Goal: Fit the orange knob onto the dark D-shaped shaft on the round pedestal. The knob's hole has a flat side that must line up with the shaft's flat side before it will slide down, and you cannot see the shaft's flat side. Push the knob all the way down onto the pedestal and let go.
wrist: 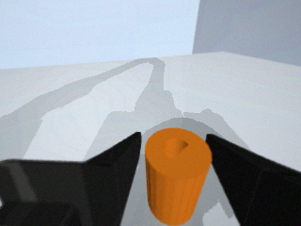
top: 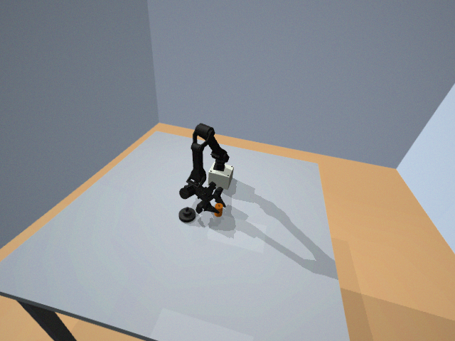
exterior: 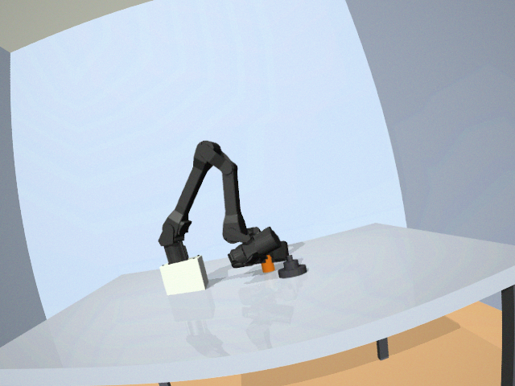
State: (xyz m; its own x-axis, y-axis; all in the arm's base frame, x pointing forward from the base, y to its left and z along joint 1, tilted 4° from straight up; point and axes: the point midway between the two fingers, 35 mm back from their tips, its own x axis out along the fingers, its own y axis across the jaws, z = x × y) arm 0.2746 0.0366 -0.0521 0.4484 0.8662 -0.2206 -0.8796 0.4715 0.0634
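My gripper tip is 10 mm past the orange knob, 20 mm to the left of it and 20 mm above it. Also, from my gripper tip: dark round pedestal (30 mm ahead, 170 mm to the right, 20 mm below).
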